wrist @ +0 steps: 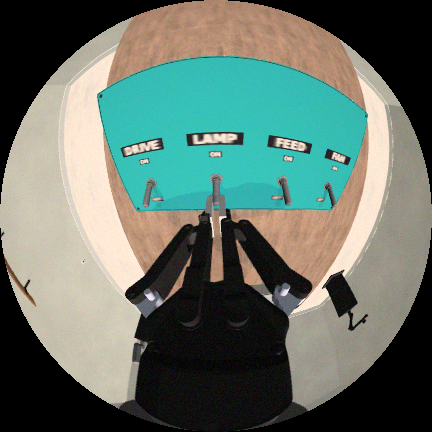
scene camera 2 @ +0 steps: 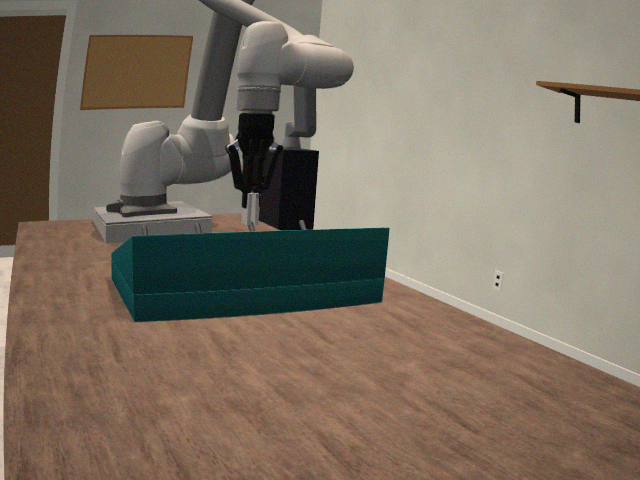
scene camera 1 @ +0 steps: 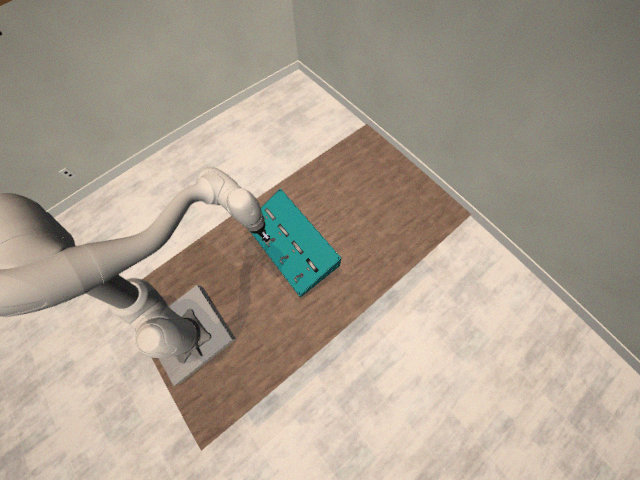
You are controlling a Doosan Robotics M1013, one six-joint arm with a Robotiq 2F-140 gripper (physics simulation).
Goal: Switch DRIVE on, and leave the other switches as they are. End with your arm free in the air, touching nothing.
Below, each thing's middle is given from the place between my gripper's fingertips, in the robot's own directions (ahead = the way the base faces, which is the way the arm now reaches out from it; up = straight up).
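Teal switch box (scene camera 2: 204,275): my hand 40 mm above it, 90 mm short of it, 70 mm to the left of it.
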